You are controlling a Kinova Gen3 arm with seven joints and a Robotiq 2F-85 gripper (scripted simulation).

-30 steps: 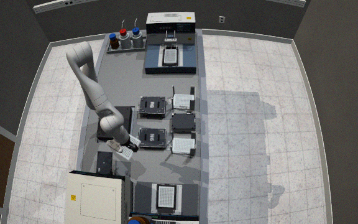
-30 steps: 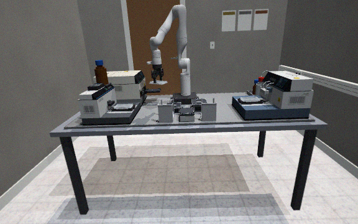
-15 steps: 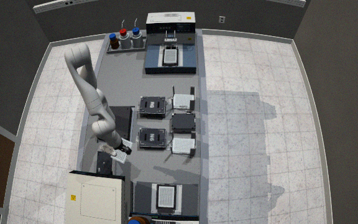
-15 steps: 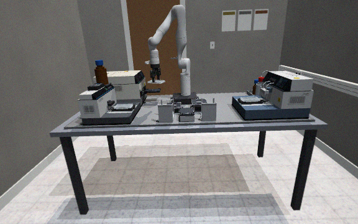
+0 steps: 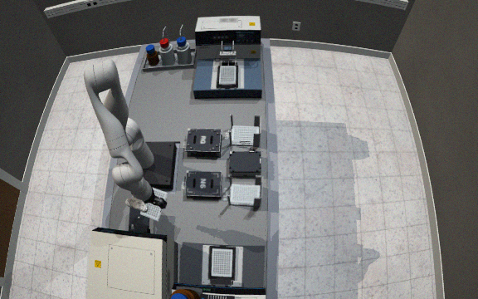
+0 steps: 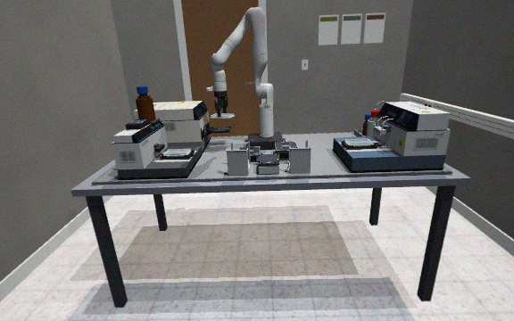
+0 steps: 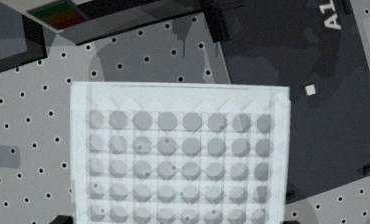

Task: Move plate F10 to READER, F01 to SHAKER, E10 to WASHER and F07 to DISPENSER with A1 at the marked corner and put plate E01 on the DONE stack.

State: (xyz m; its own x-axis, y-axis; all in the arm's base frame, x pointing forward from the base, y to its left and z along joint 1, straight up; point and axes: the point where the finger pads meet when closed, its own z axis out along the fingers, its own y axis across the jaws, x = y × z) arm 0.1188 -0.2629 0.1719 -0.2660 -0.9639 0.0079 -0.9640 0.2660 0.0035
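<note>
My gripper is now 10 cm past the dark pull-out tray, 4 cm to the left of it and 12 cm above it. The rest, counted from my hand: washer nest: 27 cm ahead, 74 cm to the left, 13 cm below; regrip nest: 17 cm ahead, 37 cm to the left, 16 cm below.
</note>
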